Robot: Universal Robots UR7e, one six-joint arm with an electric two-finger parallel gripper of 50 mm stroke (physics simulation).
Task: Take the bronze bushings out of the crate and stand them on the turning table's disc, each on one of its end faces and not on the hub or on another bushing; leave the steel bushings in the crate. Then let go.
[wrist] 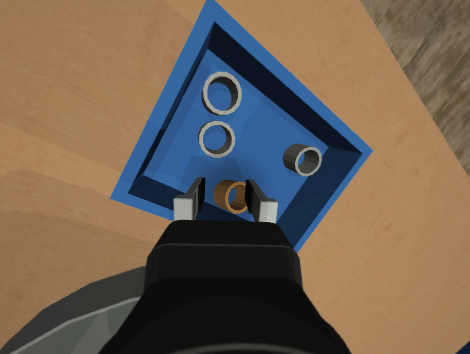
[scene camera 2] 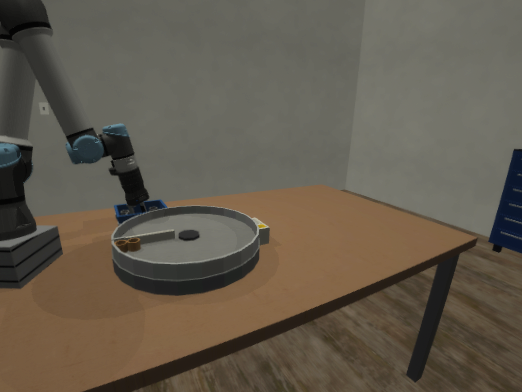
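Seen in the pictures: gripper, between the fingertips: [wrist: 225,188]; arm's base, origin of its link: [scene camera 2: 2,233].
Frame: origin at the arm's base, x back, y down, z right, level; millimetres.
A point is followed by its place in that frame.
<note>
A bronze bushing [wrist: 222,195] @(x -394, y 67, z -125 mm) is in the blue crate [scene camera 2: 119,215] [wrist: 168,100] @(x -327, y 50, z -185 mm), near the corner at the bottom of the wrist view. Its open end faces up and right; I cannot tell if it is fully upright. My gripper [scene camera 2: 138,208] @(x -397, y 74, z -130 mm) [wrist: 225,188] @(x -397, y 74, z -130 mm) is open over the crate, its fingers on either side of this bushing in the wrist view, the right one overlapping its edge. Three steel bushings [wrist: 237,96] @(x -373, y 72, z -212 mm) [wrist: 231,145] @(x -384, y 70, z -172 mm) [wrist: 291,157] @(x -453, y 78, z -185 mm) are in the crate. Two bronze bushings [scene camera 2: 121,246] @(x -253, y 27, z 195 mm) [scene camera 2: 133,245] @(x -281, y 29, z 200 mm) stand side by side on the turning table's disc [scene camera 2: 215,245] @(x -476, y 47, z 293 mm), away from the dark hub [scene camera 2: 189,235] @(x -440, y 39, z 207 mm).
The turning table's raised rim [scene camera 2: 185,270] @(x -344, y 37, z 380 mm) [wrist: 75,325] @(x -309, y 56, z 33 mm) surrounds the disc, close to the crate. A light bar [scene camera 2: 155,236] @(x -348, y 28, z 181 mm) crosses part of the disc beside the two bronze bushings. A small grey box [scene camera 2: 263,235] @(x -661, y 67, z 288 mm) with a yellow mark touches the turning table's right side.
</note>
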